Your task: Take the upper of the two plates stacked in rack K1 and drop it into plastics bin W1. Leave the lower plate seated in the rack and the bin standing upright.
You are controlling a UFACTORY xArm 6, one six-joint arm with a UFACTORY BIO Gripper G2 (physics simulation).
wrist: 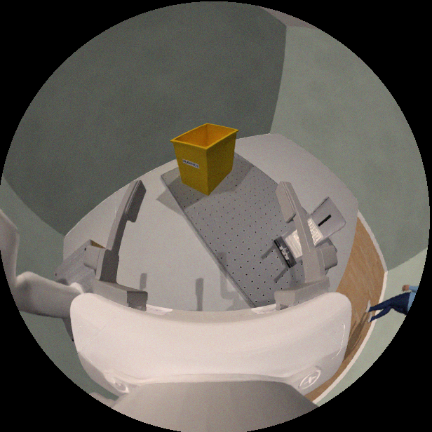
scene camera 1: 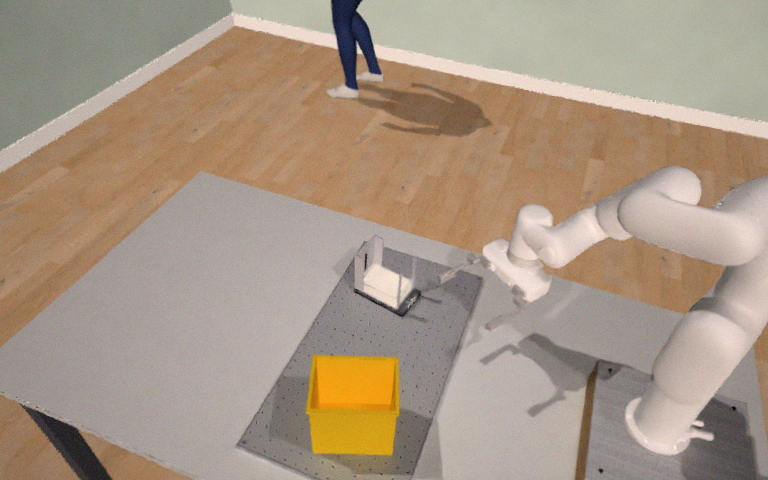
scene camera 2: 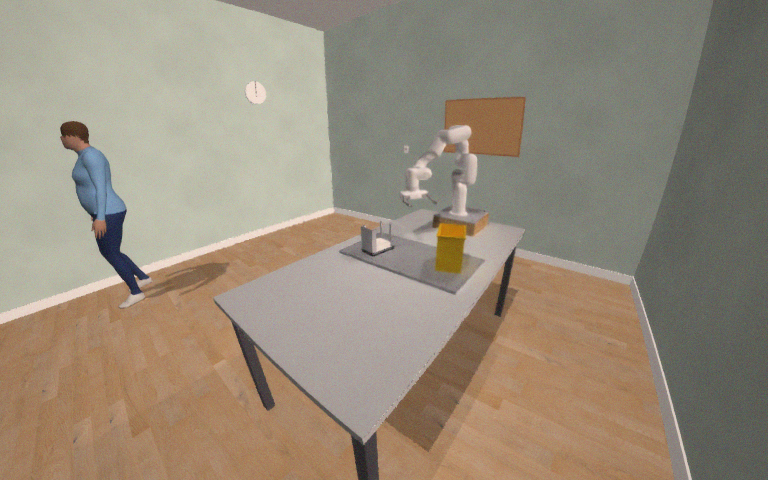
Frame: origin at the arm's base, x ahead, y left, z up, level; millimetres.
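Where they show: hand at its tool point: [scene camera 1: 470,298] [scene camera 2: 422,203]; arm's base at its link origin: [scene camera 1: 655,425] [scene camera 2: 458,213].
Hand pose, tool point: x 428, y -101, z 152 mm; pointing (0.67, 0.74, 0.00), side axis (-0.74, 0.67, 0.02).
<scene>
Each offset is from my tool point to the centre of the thing. Level surfaces: height alone.
Rack K1 {218 mm ahead, 163 mm right, 163 mm down} [scene camera 1: 360,276] [scene camera 2: 368,240] [wrist: 333,210] stands upright on the perforated board, with a tall slotted wall on one side and thin posts opposite. White plates {228 mm ahead, 166 mm right, 197 mm down} [scene camera 1: 387,283] [scene camera 2: 384,245] [wrist: 295,246] lie flat inside it; the line between upper and lower plate is hard to make out. Plastics bin W1 {194 mm ahead, 238 mm left, 147 mm down} [scene camera 1: 352,433] [scene camera 2: 450,253] [wrist: 200,172] is yellow, open-topped and upright at the board's other end. My gripper [scene camera 1: 464,303] [scene camera 2: 423,203] [wrist: 211,185] is wide open and empty, raised above the table on the robot-base side of the rack, apart from it. One finger partly hides the rack in the wrist view.
The grey perforated board {236 mm down} [scene camera 1: 334,333] [scene camera 2: 413,263] [wrist: 240,210] lies on the grey table {250 mm down} [scene camera 1: 169,283] [scene camera 2: 339,328]. The arm's base stands on a wood-edged block [scene camera 1: 623,418] [scene camera 2: 479,225]. A person [scene camera 1: 345,45] [scene camera 2: 99,186] [wrist: 390,307] stands on the floor away from the table.
</scene>
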